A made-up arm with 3 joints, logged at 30 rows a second.
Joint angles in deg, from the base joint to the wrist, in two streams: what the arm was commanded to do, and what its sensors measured. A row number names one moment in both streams.
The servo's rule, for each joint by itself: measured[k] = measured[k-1] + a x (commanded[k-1-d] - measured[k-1]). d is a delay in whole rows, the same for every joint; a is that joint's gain. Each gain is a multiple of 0.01, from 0.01 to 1. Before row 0 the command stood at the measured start. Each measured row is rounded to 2 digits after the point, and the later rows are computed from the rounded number. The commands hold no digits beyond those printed.
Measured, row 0:
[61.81, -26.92, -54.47]
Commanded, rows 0 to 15:
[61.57, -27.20, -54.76]
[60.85, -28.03, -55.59]
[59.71, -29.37, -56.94]
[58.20, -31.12, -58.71]
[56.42, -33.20, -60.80]
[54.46, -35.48, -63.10]
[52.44, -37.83, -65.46]
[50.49, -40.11, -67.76]
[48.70, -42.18, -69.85]
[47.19, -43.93, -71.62]
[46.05, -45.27, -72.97]
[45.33, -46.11, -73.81]
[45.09, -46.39, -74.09]
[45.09, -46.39, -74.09]
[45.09, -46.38, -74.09]
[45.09, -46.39, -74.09]
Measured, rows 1 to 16:
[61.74, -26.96, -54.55]
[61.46, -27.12, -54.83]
[60.92, -27.46, -55.40]
[60.08, -28.01, -56.29]
[58.95, -28.79, -57.51]
[57.56, -29.79, -59.02]
[55.97, -31.00, -60.76]
[54.27, -32.37, -62.65]
[52.54, -33.84, -64.59]
[50.88, -35.35, -66.49]
[49.38, -36.84, -68.24]
[48.12, -38.23, -69.74]
[47.18, -39.45, -70.91]
[46.53, -40.49, -71.77]
[46.08, -41.37, -72.40]
[45.77, -42.12, -72.86]
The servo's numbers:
d 0
a 0.31 0.15 0.27

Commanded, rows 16 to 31:
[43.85, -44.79, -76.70]
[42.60, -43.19, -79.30]
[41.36, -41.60, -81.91]
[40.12, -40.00, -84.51]
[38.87, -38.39, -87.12]
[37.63, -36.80, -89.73]
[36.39, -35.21, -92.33]
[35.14, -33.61, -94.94]
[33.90, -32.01, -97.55]
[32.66, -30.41, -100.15]
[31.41, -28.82, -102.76]
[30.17, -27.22, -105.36]
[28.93, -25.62, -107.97]
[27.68, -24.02, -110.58]
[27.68, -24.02, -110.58]
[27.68, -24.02, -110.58]
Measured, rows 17 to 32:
[45.17, -42.52, -73.90]
[44.37, -42.62, -75.36]
[43.44, -42.47, -77.13]
[42.41, -42.10, -79.12]
[41.31, -41.54, -81.28]
[40.17, -40.83, -83.56]
[39.00, -39.99, -85.93]
[37.80, -39.03, -88.36]
[36.59, -37.98, -90.84]
[35.37, -36.84, -93.35]
[34.14, -35.64, -95.89]
[32.91, -34.38, -98.45]
[31.68, -33.07, -101.02]
[30.44, -31.71, -103.60]
[29.58, -30.56, -105.48]
[28.99, -29.58, -106.86]

